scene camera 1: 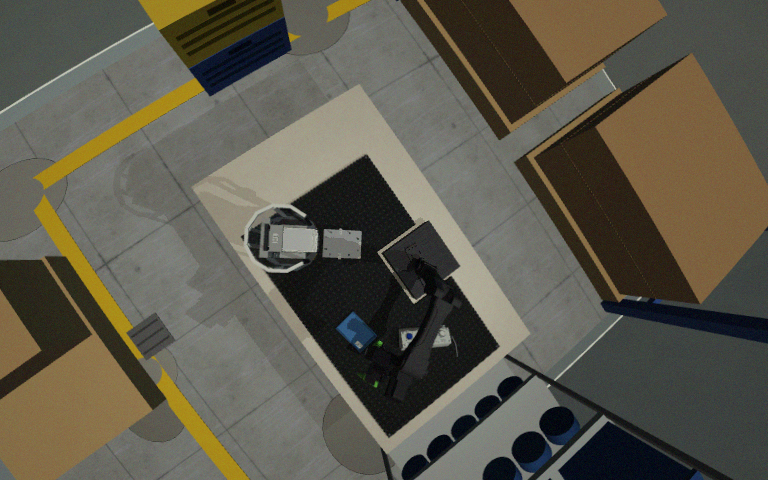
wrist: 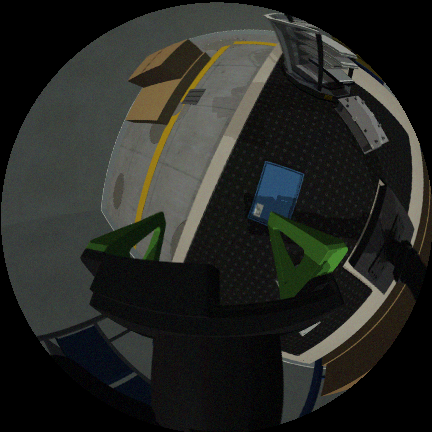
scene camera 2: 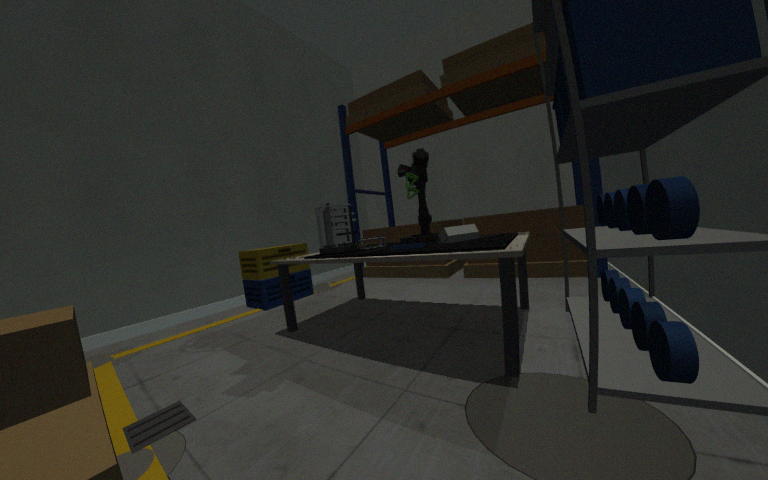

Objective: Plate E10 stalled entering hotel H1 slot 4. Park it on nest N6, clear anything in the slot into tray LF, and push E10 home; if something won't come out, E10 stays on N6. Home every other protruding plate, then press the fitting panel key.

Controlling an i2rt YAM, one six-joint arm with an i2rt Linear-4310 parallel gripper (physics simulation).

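Frame: origin at the arm's base, x left, y back, z up, level; metres.
Seen in the pictures: gripper, fingertip midpoint: [scene camera 1: 363, 361] [wrist: 216, 217] [scene camera 2: 407, 193]; arm's base, link origin: [scene camera 1: 421, 265] [wrist: 388, 247] [scene camera 2: 426, 235].
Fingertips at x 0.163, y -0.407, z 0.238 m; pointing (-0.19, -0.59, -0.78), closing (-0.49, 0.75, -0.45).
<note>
Pixels of each thing's top centre, then the offset from my fingertips to it. Level surfaces: height alone.
- Hotel H1, top centre: [scene camera 1: 278, 236] [scene camera 2: 333, 203] dx -0.528, dy -0.048, dz +0.033 m
- grey nest block, top centre: [wrist: 367, 116] [scene camera 1: 342, 243] [scene camera 2: 371, 236] dx -0.413, dy +0.140, dz -0.200 m
- blue tray LF, top centre: [wrist: 275, 195] [scene camera 1: 356, 332] [scene camera 2: 408, 244] dx -0.041, dy +0.013, dz -0.258 m
- panel, top centre: [wrist: 300, 313] [scene camera 1: 427, 341] [scene camera 2: 457, 225] dx +0.135, dy +0.263, dz -0.192 m
- blue key, top centre: [scene camera 1: 410, 337] dx +0.082, dy +0.206, dz -0.201 m
- black mat, surface height: dz -0.276 m
- pale table, surface height: dz -0.288 m
Hotel H1 [scene camera 1: 275, 249] [scene camera 2: 328, 226] [wrist: 320, 60] stands upright inside a pale ring frame; several pale plates stick out to different lengths in the wrist view, and which is E10 cannot be told. The grey nest block [scene camera 1: 342, 243] [wrist: 367, 122] is beside the hotel's open side with its top bare. The blue tray LF [scene camera 1: 355, 328] [wrist: 281, 185] lies flat and looks empty. My green-fingered gripper [scene camera 1: 370, 363] [scene camera 2: 411, 185] [wrist: 216, 217] is open and empty, high above the mat near the tray. The panel [scene camera 1: 444, 336] [scene camera 2: 459, 233] is partly hidden by the arm; a blue key [scene camera 1: 408, 336] shows.
A dark square base plate [scene camera 1: 447, 254] carries the arm, between nest and panel. The black mat [scene camera 1: 356, 186] lies on the pale table [scene camera 1: 351, 121]. A shelf unit with blue drums [scene camera 1: 529, 450] [scene camera 2: 673, 206] stands by one table end. Cardboard boxes stand beyond the table.
</note>
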